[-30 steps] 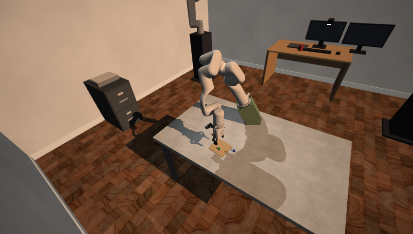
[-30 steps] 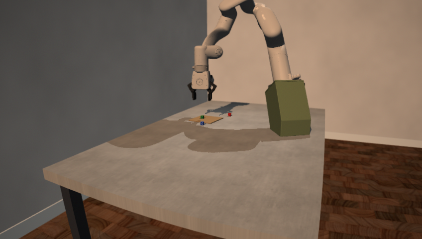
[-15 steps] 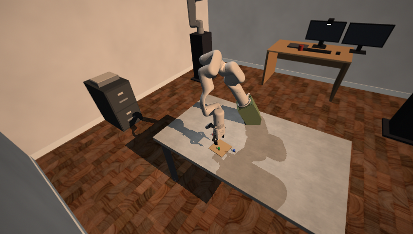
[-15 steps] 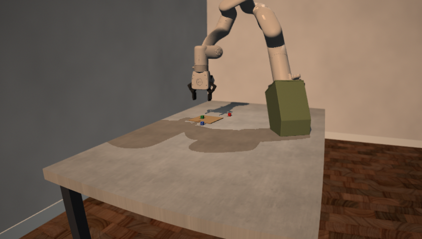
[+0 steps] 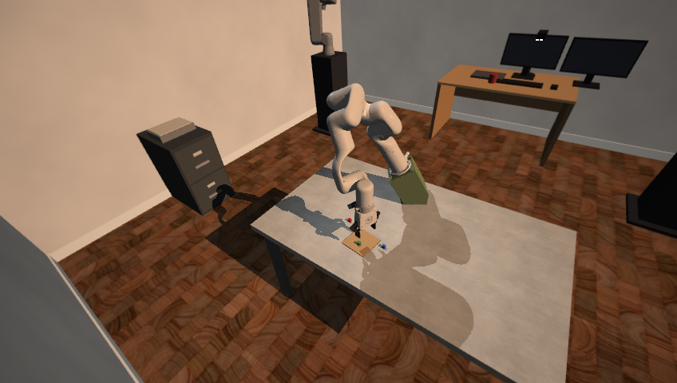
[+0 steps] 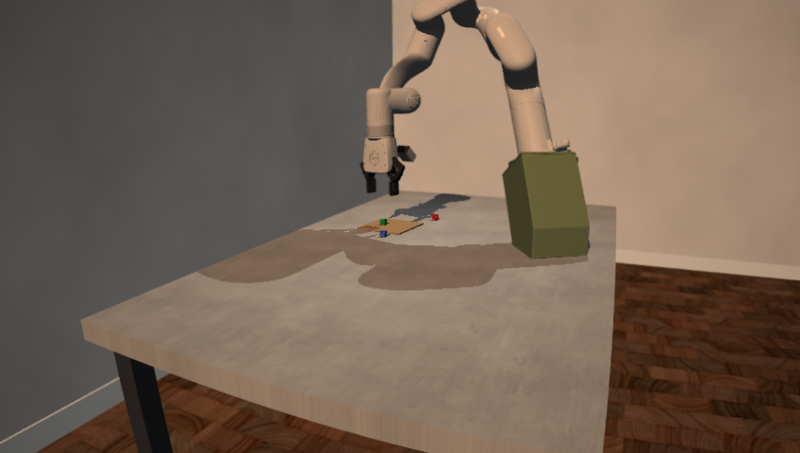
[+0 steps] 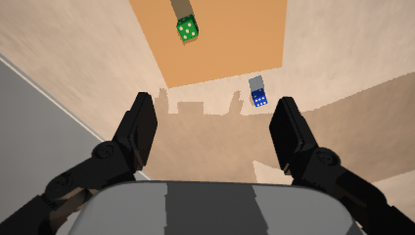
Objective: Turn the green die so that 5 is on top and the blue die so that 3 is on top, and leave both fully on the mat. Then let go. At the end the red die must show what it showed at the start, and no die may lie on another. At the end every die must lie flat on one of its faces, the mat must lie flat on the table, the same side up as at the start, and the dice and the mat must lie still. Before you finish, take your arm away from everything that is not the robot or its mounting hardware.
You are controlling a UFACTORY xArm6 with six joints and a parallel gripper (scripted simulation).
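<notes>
Now: hand 4 cm past the blue die, 8 cm to the right of it and 10 cm above it. Round my hand: tan mat (1 cm behind, 3 cm to the right, 11 cm below); green die (1 cm ahead, 3 cm to the right, 10 cm below); red die (10 cm behind, 16 cm to the right, 10 cm below).
</notes>
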